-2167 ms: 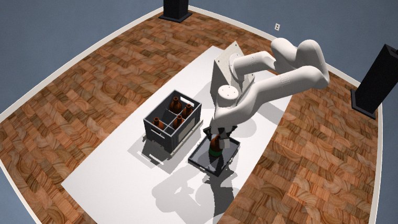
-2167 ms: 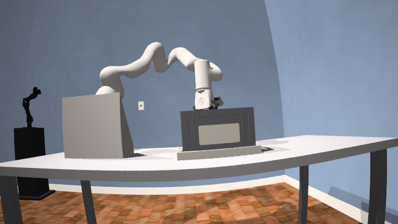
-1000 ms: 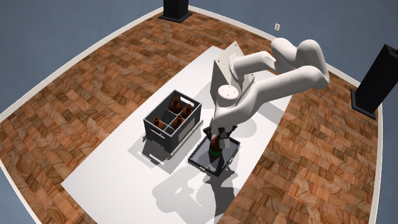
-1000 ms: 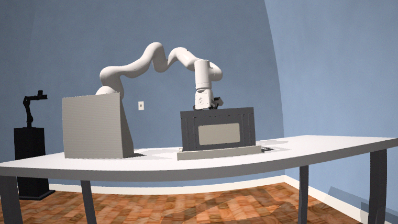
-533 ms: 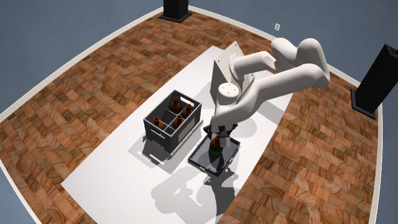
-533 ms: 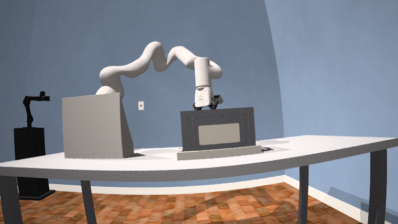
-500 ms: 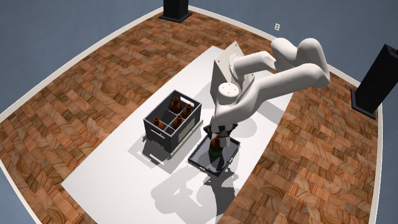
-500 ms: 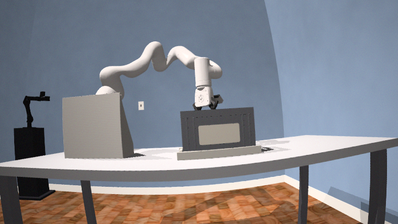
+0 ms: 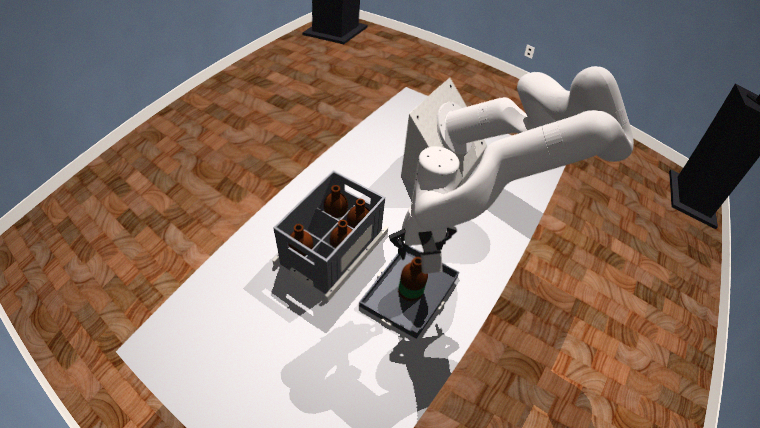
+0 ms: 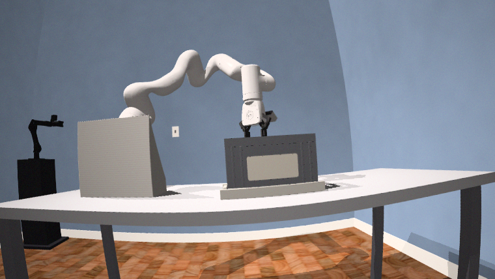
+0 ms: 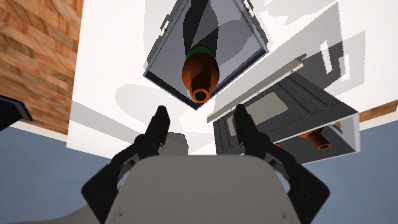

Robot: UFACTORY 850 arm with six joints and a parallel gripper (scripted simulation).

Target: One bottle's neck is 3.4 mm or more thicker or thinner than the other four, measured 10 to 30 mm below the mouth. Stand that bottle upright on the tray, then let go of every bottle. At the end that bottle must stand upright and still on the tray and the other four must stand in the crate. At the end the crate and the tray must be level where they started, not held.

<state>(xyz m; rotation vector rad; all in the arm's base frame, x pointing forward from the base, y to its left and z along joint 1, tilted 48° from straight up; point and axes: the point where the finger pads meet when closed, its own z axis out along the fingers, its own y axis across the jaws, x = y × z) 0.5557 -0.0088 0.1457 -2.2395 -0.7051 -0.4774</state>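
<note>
My hand is 120 mm above the bottle. Round my hand: dark grey crate (20 mm behind, 270 mm to the right, 120 mm below); then dark tray (190 mm below).
</note>
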